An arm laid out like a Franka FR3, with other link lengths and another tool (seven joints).
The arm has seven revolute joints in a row. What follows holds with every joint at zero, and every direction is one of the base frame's. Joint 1 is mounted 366.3 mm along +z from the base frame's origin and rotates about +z. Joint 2 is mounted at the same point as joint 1 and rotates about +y. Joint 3 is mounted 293.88 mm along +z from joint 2 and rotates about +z. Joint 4 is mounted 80.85 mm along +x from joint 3 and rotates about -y. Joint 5 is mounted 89.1 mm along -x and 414.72 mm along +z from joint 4 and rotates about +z. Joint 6 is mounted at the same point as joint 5 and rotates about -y. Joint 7 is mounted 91.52 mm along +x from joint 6 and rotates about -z. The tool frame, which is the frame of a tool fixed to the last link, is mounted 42 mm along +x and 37 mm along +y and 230.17 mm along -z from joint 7; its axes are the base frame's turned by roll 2.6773, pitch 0 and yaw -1.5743 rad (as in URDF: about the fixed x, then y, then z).
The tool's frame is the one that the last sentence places.
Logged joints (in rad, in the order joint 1, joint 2, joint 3, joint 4, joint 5, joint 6, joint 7), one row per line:
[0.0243 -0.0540 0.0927 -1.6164 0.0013 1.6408 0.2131]
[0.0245 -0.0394 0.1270 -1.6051 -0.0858 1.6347 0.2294]
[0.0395 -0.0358 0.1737 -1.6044 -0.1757 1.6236 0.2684]
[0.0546 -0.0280 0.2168 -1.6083 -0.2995 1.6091 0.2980]
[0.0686 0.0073 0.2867 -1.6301 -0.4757 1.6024 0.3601]
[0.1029 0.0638 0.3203 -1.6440 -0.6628 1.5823 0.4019]
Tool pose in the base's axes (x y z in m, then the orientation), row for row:
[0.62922 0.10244 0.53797 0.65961 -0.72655 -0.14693 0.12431]
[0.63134 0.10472 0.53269 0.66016 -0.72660 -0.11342 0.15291]
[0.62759 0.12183 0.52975 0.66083 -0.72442 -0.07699 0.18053]
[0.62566 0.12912 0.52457 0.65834 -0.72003 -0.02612 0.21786]
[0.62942 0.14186 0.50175 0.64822 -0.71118 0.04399 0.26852]
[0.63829 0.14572 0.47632 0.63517 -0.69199 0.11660 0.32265]
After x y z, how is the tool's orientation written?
As a quaternion, x y z w.
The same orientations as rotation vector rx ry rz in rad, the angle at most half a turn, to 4 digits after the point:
[1.9227 -2.1178 -0.4283]
[1.8935 -2.0841 -0.3253]
[1.8668 -2.0465 -0.2175]
[1.8228 -1.9937 -0.0723]
[1.7482 -1.9180 0.1186]
[1.6673 -1.8164 0.3061]

